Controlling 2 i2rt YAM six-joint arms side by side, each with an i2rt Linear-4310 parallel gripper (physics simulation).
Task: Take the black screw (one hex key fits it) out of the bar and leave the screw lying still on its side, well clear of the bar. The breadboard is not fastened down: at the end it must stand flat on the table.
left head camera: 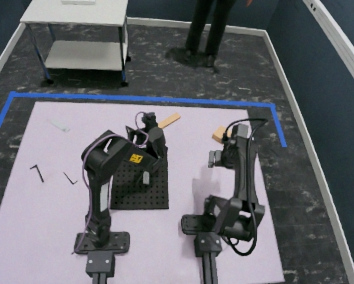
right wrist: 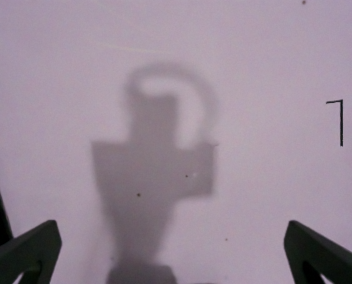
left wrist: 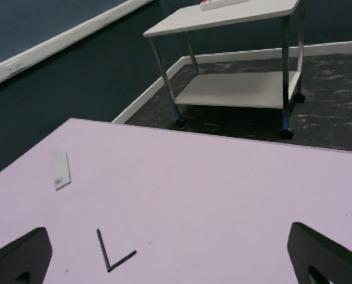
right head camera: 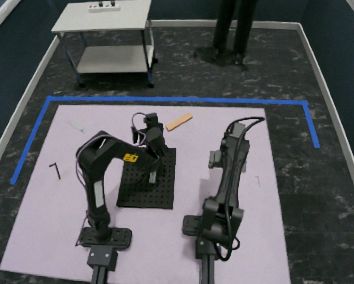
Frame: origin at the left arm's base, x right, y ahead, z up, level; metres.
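Where they show: left gripper, between the fingertips: [left head camera: 135, 124] [left wrist: 169, 235] [right head camera: 141, 124]; right gripper, between the fingertips: [left head camera: 221, 165] [right wrist: 172, 231]; left arm's base, origin of its link: [left head camera: 101, 241] [right head camera: 104, 236]; right arm's base, origin of its link: [left head camera: 207, 224].
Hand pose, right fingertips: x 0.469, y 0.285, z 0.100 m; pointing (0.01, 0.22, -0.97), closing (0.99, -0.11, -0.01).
Things, the pixels of their top centre, and the offset from my right fingertips. "pt": a spot on its surface instead.
- black perforated breadboard, centre of its top: [left head camera: 140, 175] [right head camera: 147, 174] dx -0.335, dy +0.007, dz -0.127 m
- small light grey block, a spot on its surface: [left head camera: 146, 177] [right head camera: 153, 176] pt dx -0.308, dy -0.004, dz -0.128 m
- wooden strip, centre of its top: [left head camera: 167, 120] [right head camera: 179, 120] dx -0.208, dy +0.329, dz -0.147 m
- wooden block, centre of its top: [left head camera: 222, 132] dx +0.077, dy +0.251, dz -0.127 m
- pale strip, centre of its top: [left wrist: 60, 168] [left head camera: 59, 125] [right head camera: 78, 126] dx -0.764, dy +0.284, dz -0.160 m
A black perforated breadboard [left head camera: 140, 199] [right head camera: 145, 199] lies on the table below my left arm. A small light grey block [left head camera: 146, 177] [right head camera: 152, 177] shows on it; I cannot tell whether it is part of the bar. The black screw cannot be made out; my left arm hides much of the board. My left gripper [left head camera: 137, 129] is open, raised beyond the board, and in the left wrist view its fingers stand wide apart. My right gripper [left head camera: 214, 159] [right head camera: 215, 159] is open above the table, right of the board. Black hex keys [left head camera: 39, 175] [left head camera: 69, 178] [right head camera: 57, 172] [left wrist: 103, 250] [right wrist: 341, 122] lie on the table.
A wooden strip [left head camera: 170, 120] [right head camera: 179, 122] lies beyond the board. A wooden block [left head camera: 219, 134] lies near my right arm. A pale strip [left head camera: 60, 125] [right head camera: 77, 126] [left wrist: 62, 171] lies at the far left. A white cart [left head camera: 75, 12] [right head camera: 102, 19] [left wrist: 225, 15] stands beyond the table.
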